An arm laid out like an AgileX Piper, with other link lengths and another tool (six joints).
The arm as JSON. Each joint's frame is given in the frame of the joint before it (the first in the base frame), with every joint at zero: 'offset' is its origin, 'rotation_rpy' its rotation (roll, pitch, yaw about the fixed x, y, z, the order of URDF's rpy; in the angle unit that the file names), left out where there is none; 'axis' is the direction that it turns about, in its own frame. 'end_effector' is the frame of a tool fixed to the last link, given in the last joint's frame.
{
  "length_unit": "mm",
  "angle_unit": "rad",
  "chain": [
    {
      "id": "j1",
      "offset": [
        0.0,
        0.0,
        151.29
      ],
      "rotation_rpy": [
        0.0,
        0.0,
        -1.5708
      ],
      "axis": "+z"
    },
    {
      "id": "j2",
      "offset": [
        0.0,
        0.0,
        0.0
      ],
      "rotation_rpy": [
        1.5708,
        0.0,
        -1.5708
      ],
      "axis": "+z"
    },
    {
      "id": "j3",
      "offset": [
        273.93,
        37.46,
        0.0
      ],
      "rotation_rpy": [
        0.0,
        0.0,
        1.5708
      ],
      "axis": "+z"
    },
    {
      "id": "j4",
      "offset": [
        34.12,
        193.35,
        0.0
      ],
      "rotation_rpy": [
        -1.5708,
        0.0,
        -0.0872
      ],
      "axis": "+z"
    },
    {
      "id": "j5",
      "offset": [
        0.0,
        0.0,
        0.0
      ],
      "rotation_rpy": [
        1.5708,
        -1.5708,
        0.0
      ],
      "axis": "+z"
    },
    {
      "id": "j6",
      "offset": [
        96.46,
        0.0,
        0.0
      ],
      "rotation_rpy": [
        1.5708,
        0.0,
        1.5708
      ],
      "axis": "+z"
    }
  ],
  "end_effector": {
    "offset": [
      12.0,
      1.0,
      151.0
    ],
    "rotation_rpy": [
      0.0,
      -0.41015,
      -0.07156
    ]
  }
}
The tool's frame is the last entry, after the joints.
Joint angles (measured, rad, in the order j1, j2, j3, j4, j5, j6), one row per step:
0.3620 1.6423 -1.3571 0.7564 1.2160 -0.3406
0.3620 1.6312 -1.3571 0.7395 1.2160 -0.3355
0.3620 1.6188 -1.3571 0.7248 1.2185 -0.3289
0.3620 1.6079 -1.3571 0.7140 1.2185 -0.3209
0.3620 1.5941 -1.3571 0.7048 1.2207 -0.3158
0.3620 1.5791 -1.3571 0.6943 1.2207 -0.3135
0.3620 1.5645 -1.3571 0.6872 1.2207 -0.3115
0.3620 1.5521 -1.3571 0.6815 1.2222 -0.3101
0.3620 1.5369 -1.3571 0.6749 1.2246 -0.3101
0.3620 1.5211 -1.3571 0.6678 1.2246 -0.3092
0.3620 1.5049 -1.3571 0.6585 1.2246 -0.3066
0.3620 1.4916 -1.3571 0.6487 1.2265 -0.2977
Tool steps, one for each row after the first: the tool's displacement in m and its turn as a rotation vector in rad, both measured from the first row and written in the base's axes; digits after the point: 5 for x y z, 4 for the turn. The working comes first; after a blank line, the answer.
Tool pose at each row, in the base's axes (x y z in m, rotation vector in rad; the steps are taken from these numbers as rounded here):
0.21598 0.25266 0.21500 -0.4845 2.3281 1.0770
0.21586 0.24951 0.21564 -0.4938 2.3245 1.0575
0.21501 0.24659 0.21700 -0.5011 2.3215 1.0415
0.21472 0.24448 0.21856 -0.5020 2.3178 1.0285
0.21366 0.24247 0.22113 -0.5068 2.3106 1.0182
0.21312 0.24023 0.22386 -0.5147 2.2990 1.0056
0.21243 0.23860 0.22697 -0.5203 2.2868 0.9967
0.21145 0.23719 0.22960 -0.5258 2.2773 0.9902
0.21008 0.23548 0.23283 -0.5345 2.2650 0.9829
0.20924 0.23374 0.23622 -0.5411 2.2508 0.9738
0.20845 0.23160 0.23940 -0.5470 2.2377 0.9622
0.20742 0.22941 0.24166 -0.5461 2.2329 0.9509

-0.00012 -0.00315 0.00064 -0.0118 -0.0128 -0.0005
-0.00097 -0.00607 0.00200 -0.0214 -0.0233 -0.0011
-0.00126 -0.00818 0.00356 -0.0276 -0.0320 -0.0054
-0.00232 -0.01019 0.00613 -0.0317 -0.0431 -0.0065
-0.00286 -0.01243 0.00886 -0.0359 -0.0594 -0.0069
-0.00355 -0.01406 0.01197 -0.0373 -0.0742 -0.0078
-0.00453 -0.01547 0.01460 -0.0384 -0.0858 -0.0075
-0.00590 -0.01718 0.01783 -0.0395 -0.1005 -0.0055
-0.00674 -0.01892 0.02122 -0.0405 -0.1173 -0.0059
-0.00753 -0.02106 0.02440 -0.0433 -0.1340 -0.0074
-0.00856 -0.02325 0.02666 -0.0479 -0.1426 -0.0124

